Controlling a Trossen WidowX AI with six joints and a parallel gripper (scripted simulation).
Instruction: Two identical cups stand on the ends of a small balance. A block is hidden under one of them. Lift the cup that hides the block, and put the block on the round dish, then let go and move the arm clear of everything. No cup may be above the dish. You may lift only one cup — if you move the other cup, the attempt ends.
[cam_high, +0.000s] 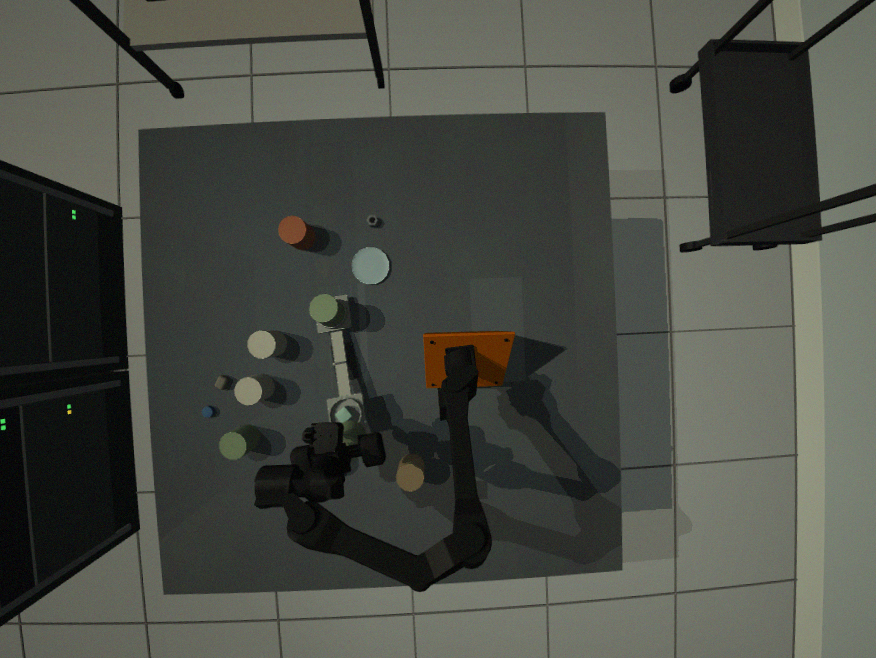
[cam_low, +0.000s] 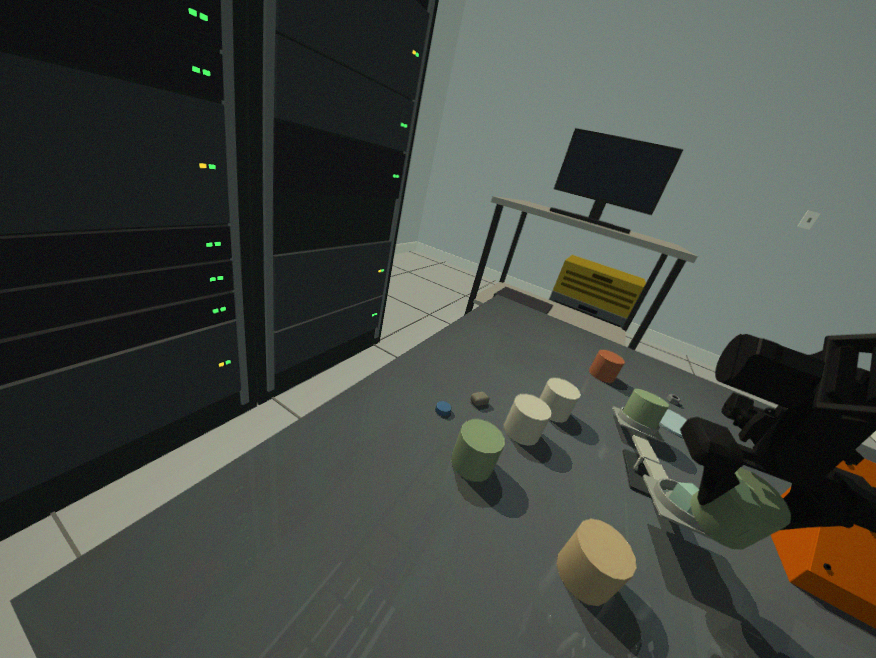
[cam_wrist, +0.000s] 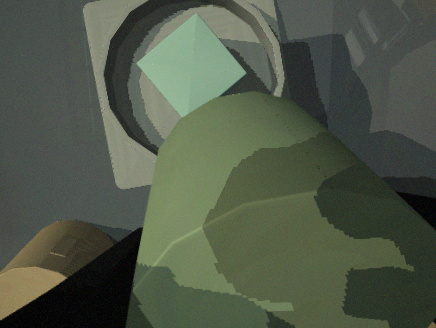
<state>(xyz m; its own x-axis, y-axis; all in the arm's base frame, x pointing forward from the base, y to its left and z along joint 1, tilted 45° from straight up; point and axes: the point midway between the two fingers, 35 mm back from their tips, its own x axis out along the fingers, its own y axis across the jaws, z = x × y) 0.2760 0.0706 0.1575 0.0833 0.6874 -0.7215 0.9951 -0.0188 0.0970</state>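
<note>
My gripper tip is 5 cm to the left of the pale green block, 4 cm above it and 2 cm short of it. From my gripper tip the other things lie so: pale blue round dish (42 cm to the right, 13 cm below, 8 cm behind); then balance beam (17 cm to the right, 9 cm below, 2 cm ahead); then green cup (33 cm to the right, 7 cm below, 3 cm ahead).
</note>
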